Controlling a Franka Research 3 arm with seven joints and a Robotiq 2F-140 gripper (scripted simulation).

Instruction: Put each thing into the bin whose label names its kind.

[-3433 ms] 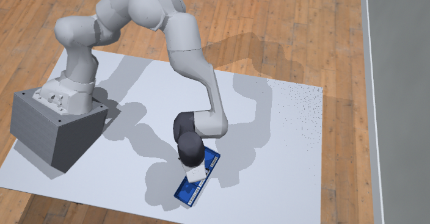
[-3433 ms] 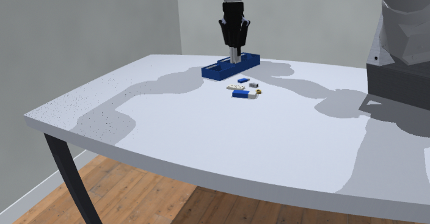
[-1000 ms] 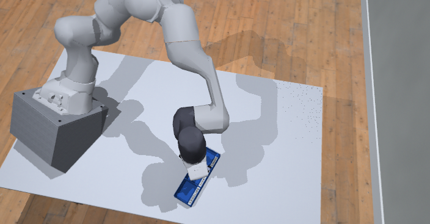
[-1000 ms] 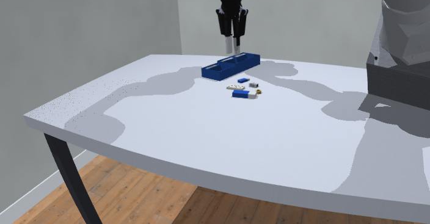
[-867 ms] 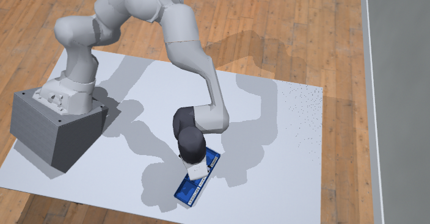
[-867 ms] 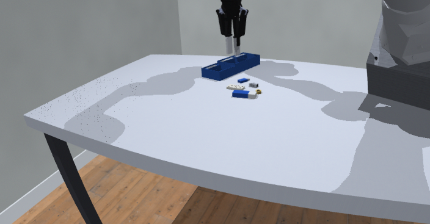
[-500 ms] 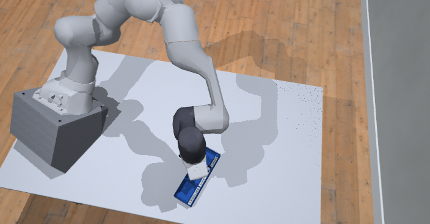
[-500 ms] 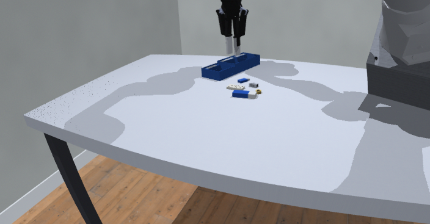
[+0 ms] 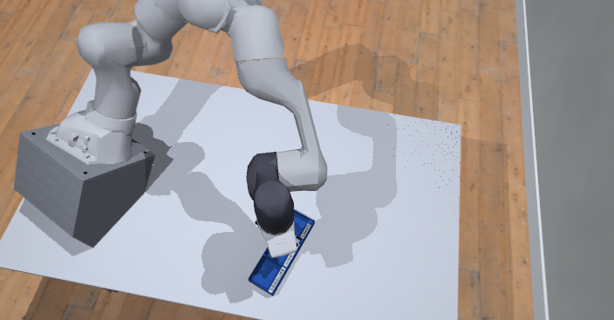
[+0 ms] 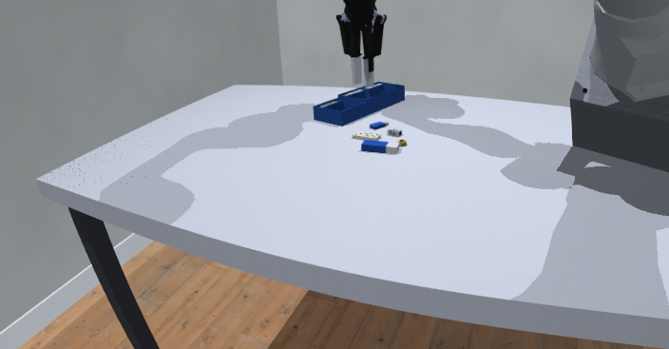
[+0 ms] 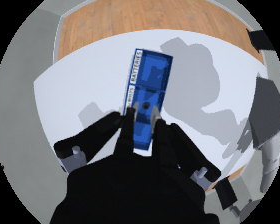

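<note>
The gold ring lies 170 mm to the left of my hand, 170 mm behind it and 90 mm below it. Also, from my hand: grey block (140 mm behind, 130 mm to the left, 90 mm below); blue block (100 mm to the left, 90 mm below, 90 mm behind); black disc (80 mm below).
</note>
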